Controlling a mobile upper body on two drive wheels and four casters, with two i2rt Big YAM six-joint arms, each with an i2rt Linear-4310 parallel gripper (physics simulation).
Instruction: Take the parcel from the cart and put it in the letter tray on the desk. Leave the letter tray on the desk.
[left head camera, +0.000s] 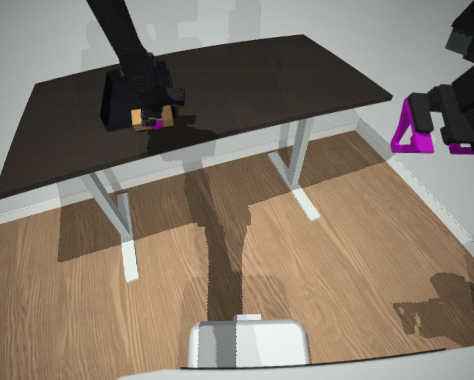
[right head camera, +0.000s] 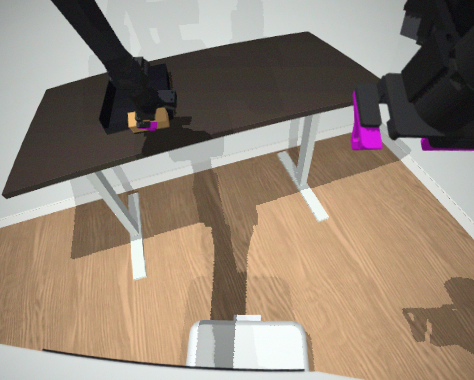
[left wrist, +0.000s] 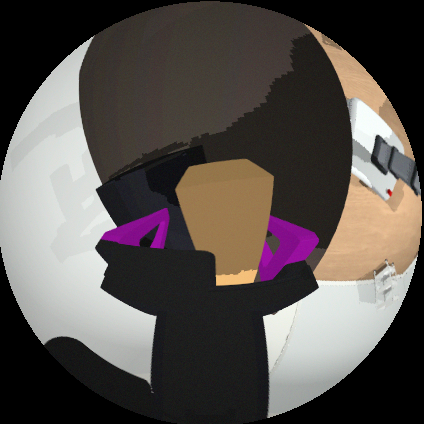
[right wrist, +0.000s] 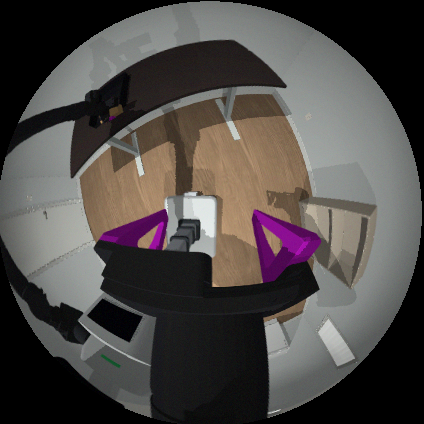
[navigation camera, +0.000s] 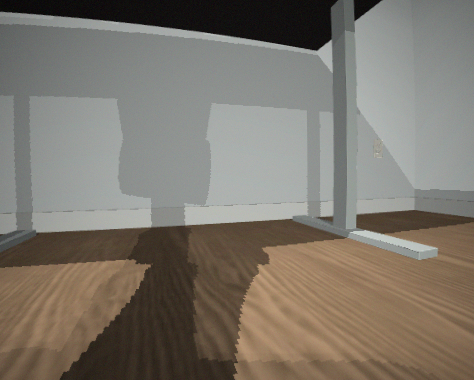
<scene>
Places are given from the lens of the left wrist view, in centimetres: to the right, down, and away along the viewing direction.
my left gripper (left wrist: 209, 212): 0, 0, 13
parcel (left wrist: 226, 204): 1, 0, 7
black letter tray (left wrist: 139, 191): -15, -5, 23
The marked spots on the parcel and the black letter tray are 23 cm apart.
</scene>
